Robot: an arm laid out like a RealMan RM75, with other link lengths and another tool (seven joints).
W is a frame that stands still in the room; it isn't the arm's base.
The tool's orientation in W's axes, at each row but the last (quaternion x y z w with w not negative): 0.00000 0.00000 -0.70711 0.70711; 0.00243 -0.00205 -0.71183 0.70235; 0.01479 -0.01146 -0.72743 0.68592; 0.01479 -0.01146 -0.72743 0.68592; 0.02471 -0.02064 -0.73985 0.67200; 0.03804 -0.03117 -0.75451 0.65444; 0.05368 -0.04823 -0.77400 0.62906; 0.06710 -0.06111 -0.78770 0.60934; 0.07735 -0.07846 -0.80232 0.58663; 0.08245 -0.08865 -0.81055 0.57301
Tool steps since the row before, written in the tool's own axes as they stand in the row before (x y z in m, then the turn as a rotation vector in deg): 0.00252 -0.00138 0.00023 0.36 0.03 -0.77; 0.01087 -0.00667 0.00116 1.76 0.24 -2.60; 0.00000 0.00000 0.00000 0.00 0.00 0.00; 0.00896 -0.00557 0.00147 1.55 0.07 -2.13; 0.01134 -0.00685 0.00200 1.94 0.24 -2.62; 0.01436 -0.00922 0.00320 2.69 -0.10 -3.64; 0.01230 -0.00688 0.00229 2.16 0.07 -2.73; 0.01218 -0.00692 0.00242 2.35 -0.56 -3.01; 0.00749 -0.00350 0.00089 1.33 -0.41 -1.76; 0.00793 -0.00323 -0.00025 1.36 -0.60 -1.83
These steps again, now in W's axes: -0.00138 -0.00252 0.00023 0.03 -0.36 -0.77; -0.00682 -0.01078 0.00111 0.23 -1.76 -2.60; 0.00000 0.00000 0.00000 0.00 0.00 0.00; -0.00614 -0.00862 0.00121 0.06 -1.54 -2.13; -0.00802 -0.01064 0.00146 0.22 -1.95 -2.62; -0.01142 -0.01292 0.00205 -0.12 -2.64 -3.68; -0.00949 -0.01062 0.00101 0.02 -2.15 -2.74; -0.01005 -0.01003 0.00077 -0.57 -2.18 -3.13; -0.00569 -0.00606 -0.00013 -0.40 -1.21 -1.85; -0.00551 -0.00644 -0.00127 -0.57 -1.18 -1.96
